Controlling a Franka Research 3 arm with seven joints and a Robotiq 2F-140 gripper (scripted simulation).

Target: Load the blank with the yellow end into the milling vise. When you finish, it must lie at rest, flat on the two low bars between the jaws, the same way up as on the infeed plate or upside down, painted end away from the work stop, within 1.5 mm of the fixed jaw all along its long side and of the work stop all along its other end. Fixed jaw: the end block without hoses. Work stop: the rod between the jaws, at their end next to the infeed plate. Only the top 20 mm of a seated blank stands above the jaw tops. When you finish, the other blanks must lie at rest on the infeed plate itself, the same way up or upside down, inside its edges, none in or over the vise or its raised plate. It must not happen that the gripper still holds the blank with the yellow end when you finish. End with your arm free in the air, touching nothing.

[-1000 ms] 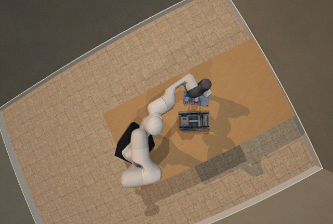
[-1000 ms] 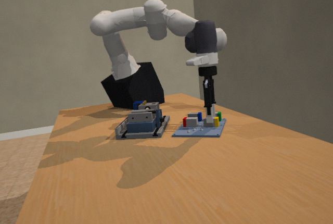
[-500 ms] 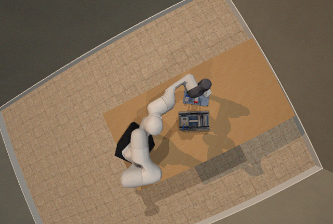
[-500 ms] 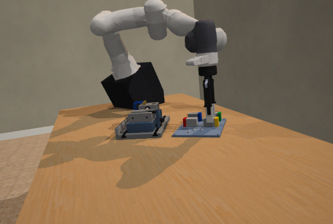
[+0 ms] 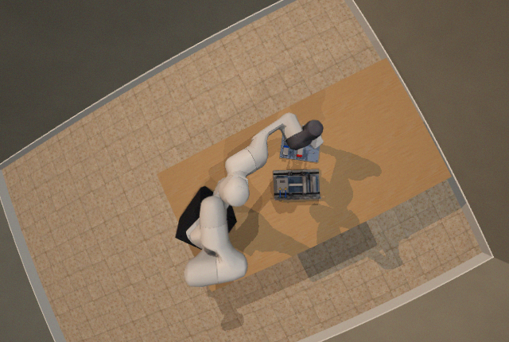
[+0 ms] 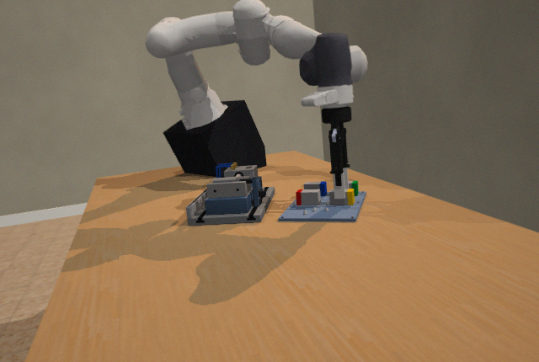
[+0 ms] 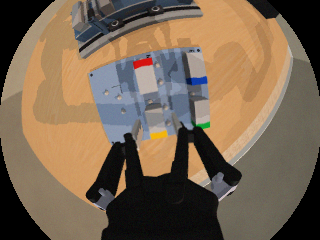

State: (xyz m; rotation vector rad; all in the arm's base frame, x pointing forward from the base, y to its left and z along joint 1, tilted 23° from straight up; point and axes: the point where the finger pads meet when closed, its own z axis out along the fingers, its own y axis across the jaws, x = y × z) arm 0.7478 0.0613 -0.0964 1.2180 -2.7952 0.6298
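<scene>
Now: the yellow-ended blank 40 mm below my hand. Round my hand: infeed plate: 30 mm behind, 30 mm to the right, 60 mm below; then red-ended blank: 60 mm behind, 70 mm to the right, 40 mm below; then green-ended blank: 70 mm behind, 60 mm to the left, 40 mm below.
</scene>
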